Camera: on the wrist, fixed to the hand. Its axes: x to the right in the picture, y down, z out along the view.
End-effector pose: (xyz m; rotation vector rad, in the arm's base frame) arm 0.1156 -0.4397 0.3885 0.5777 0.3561 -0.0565
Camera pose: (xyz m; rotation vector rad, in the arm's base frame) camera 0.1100 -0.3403 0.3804 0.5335 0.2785 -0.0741
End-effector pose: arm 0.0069 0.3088 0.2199 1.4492 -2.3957 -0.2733
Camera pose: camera -0.0353 0.3435 0.3035 1.4487 -2.4377 -0.3856
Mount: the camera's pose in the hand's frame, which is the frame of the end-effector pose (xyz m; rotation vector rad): 0.0022 0.0782 -0.0621 -0.0404 -0.0810 -0.0018
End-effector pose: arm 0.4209 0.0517 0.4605 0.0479 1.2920 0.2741
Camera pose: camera 0.3486 0.1205 0.4558 0.0233 1.2057 0.2938
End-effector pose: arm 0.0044 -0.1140 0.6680 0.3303 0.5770 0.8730
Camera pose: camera -0.0803 -0.0623 0.6563 0.3269 0.4840 0.8645
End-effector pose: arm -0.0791 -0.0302 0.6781 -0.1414 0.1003 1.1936
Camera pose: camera -0.1513 -0.0100 0.6121 -0.1284 0.0051 1.1985
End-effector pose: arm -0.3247 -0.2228 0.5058 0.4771 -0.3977 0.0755
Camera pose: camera -0.3133 -0.1248 0.4899 0.4416 -0.4774 0.0464
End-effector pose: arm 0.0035 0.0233 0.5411 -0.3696 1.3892 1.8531
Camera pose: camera -0.0677 -0.0403 0.5706 -0.3125 1.2983 1.8763
